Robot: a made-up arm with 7 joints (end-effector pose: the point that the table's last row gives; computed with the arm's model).
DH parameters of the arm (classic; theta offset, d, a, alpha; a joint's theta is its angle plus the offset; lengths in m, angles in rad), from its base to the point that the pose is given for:
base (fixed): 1.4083 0 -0.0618 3.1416
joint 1: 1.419 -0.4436 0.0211 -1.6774
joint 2: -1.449 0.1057 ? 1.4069
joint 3: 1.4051 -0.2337 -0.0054 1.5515
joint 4: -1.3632 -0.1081 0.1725 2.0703
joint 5: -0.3 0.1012 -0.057 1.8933
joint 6: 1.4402 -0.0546 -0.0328 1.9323
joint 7: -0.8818 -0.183 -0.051 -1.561
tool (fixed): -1.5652 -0.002 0 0
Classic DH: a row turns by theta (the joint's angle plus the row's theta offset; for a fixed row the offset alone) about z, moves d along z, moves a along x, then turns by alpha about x.
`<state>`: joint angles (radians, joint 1 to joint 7).
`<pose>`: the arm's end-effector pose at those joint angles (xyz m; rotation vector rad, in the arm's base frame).
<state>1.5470 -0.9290 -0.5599 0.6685 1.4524 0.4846 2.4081</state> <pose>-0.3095 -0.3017 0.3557 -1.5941 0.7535 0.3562</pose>
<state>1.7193 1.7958 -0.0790 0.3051 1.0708 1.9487 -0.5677</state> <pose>-0.1345 0.0256 0.8572 -2.5468 -0.8427 0.4962</pose>
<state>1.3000 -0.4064 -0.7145 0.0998 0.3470 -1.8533 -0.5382</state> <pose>-0.0716 -0.5939 0.5161 2.0551 1.7029 -0.5155</pose>
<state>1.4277 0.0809 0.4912 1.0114 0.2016 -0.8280 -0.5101</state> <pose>0.1390 -0.3564 0.6157 0.4880 0.5264 -2.6836</pose>
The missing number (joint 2, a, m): 0.0969
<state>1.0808 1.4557 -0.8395 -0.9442 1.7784 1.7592 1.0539</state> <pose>-0.0035 -0.1030 0.7902 -0.2434 1.1701 1.9258</pose>
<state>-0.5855 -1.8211 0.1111 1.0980 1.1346 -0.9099 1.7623</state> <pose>0.2452 -0.0283 0.0505 -0.5771 0.1449 -2.6656</pose>
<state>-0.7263 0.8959 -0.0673 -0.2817 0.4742 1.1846 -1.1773</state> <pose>0.1913 -0.0181 0.7083 -0.5614 -2.4798 0.6391</pose>
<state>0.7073 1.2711 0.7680 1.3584 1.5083 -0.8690 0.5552</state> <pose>-0.1280 0.1497 0.7630 1.5558 -0.5253 -1.0601</pose>
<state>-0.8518 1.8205 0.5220 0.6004 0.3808 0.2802 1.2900</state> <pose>-0.0457 -0.0549 0.6348 1.5990 -1.3856 1.3190</pose>
